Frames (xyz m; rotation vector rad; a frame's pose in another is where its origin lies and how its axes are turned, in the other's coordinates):
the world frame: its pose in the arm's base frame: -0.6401 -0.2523 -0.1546 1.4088 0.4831 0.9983
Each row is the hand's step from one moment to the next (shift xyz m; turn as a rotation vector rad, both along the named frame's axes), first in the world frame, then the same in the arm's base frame.
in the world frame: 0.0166 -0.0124 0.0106 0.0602 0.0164 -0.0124
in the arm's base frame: 0.0208 0.0088 -0.0056 0.0175 0.0533 0.0299
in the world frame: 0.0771 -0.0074 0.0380 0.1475 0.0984 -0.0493
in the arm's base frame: 0.0735 0.0406 0.0199 0.0113 0.1340 0.1256
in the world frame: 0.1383 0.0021 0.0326 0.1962 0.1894 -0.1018
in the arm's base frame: 0.0991 0.0915 0.0446 -0.0304 0.1917 0.2169
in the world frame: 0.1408 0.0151 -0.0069 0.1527 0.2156 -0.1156
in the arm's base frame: 0.0653 0.1149 0.0514 -0.0721 0.1614 0.2278
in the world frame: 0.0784 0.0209 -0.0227 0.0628 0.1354 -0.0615
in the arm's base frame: 0.0178 0.0733 0.0375 -0.0541 0.0684 0.1359
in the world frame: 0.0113 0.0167 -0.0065 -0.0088 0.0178 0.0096
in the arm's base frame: -0.0039 0.0106 0.0179 -0.0021 -0.0150 0.0160
